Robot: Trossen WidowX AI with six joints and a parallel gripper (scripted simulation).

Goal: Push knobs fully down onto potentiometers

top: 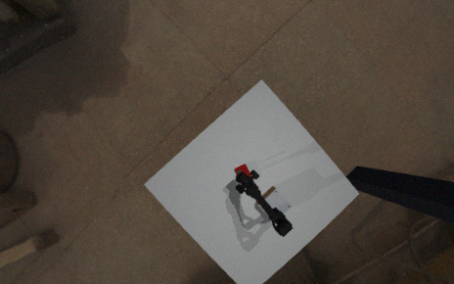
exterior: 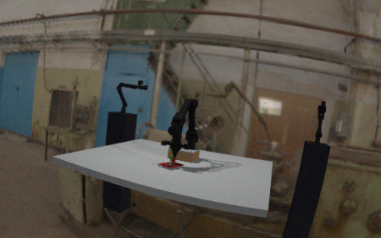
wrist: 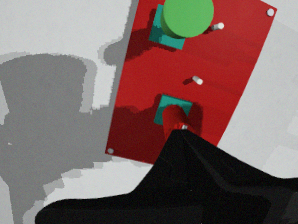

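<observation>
My gripper tip is now 1 cm above the red knob. Round my gripper tip: green knob: 6 cm ahead.
</observation>
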